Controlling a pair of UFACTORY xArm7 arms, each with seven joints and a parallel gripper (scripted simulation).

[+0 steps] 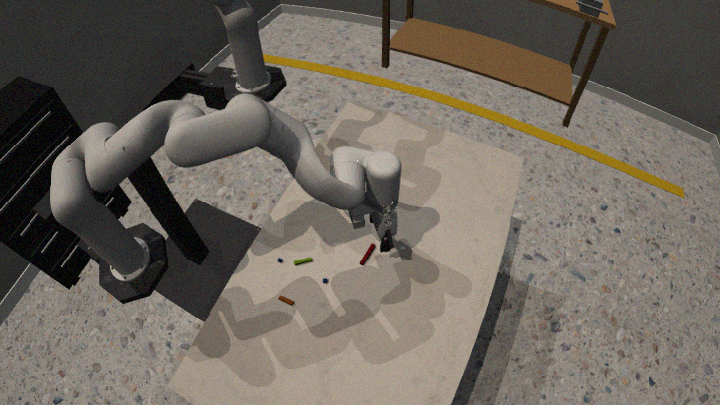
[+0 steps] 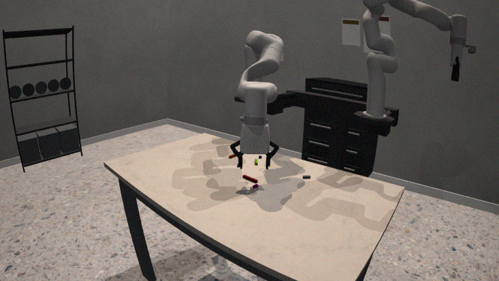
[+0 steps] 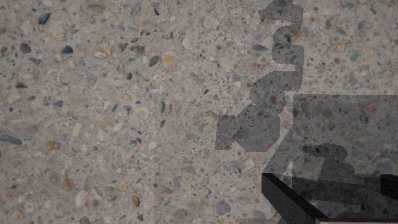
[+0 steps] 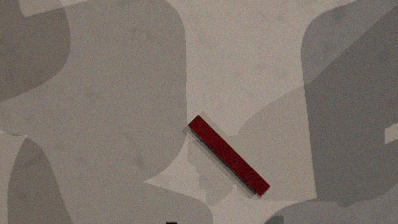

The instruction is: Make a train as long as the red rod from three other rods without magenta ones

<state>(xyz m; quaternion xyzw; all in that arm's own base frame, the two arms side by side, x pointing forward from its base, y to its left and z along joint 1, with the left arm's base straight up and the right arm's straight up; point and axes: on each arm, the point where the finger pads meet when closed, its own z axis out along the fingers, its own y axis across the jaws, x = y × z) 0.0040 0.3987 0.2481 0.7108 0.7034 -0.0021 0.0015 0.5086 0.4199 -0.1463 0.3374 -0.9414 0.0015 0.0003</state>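
The magenta rod lies 70 mm below my right hand, 20 mm to the left of it and 20 mm ahead of it. From my right hand the other things lie so: lime rod 190 mm behind, 110 mm to the right, 70 mm below; then red rod 70 mm below, 30 mm to the right, 30 mm behind; then grey rod 170 mm behind, 140 mm to the left, 70 mm below.
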